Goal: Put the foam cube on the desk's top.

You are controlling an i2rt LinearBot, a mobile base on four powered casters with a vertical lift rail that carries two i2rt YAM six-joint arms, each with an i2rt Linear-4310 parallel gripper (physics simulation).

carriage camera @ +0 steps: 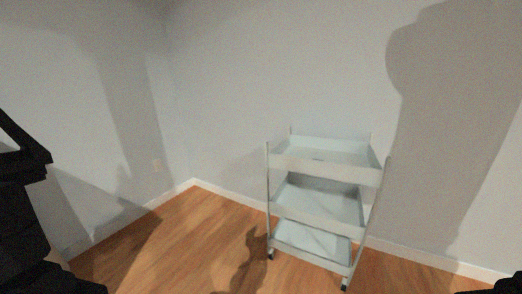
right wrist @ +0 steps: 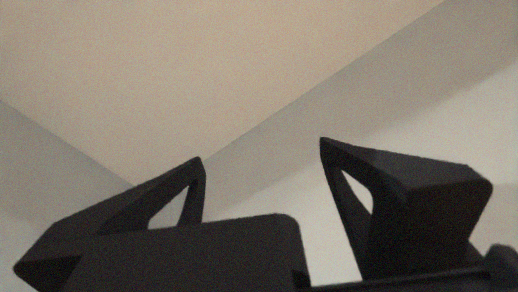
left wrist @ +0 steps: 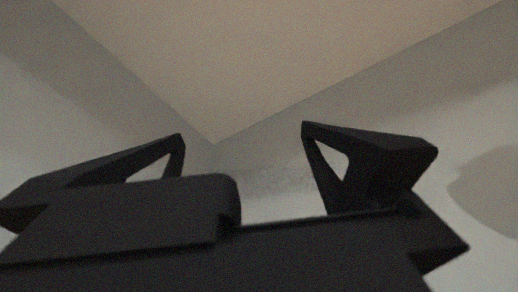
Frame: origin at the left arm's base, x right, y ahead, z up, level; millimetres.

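Seen in the pictures: left gripper, between the fingertips: [left wrist: 242, 133]; right gripper, between the fingertips: [right wrist: 260, 156].
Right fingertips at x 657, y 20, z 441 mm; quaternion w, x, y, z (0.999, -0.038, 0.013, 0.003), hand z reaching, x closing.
Observation:
A point is followed by its place in that frame.
My left gripper [left wrist: 242, 133] @(x -5, y 39, z 434 mm) is open and empty, pointed up towards the ceiling corner; part of the left arm shows at the left edge of the carriage view. My right gripper [right wrist: 260, 156] @(x 657, y 20, z 441 mm) is open and empty, also pointed up at the ceiling and upper walls. In the carriage view a small dark patch [carriage camera: 317, 159] @(x 527, y 515, z 148 mm) shows behind the front wall of the cart's top tray; it is too small to tell whether it is the foam cube. The desk does not show in these views.
A pale three-tier cart [carriage camera: 325, 169] @(x 539, y 449, z 135 mm) on casters stands right of centre in the carriage view, in front of the wall [carriage camera: 300, 75] @(x 511, y 868, z 512 mm). A room corner lies to its left, with white baseboards and a wood floor [carriage camera: 195, 240] @(x -225, y 666, z -562 mm). A black part shows at the lower right edge.

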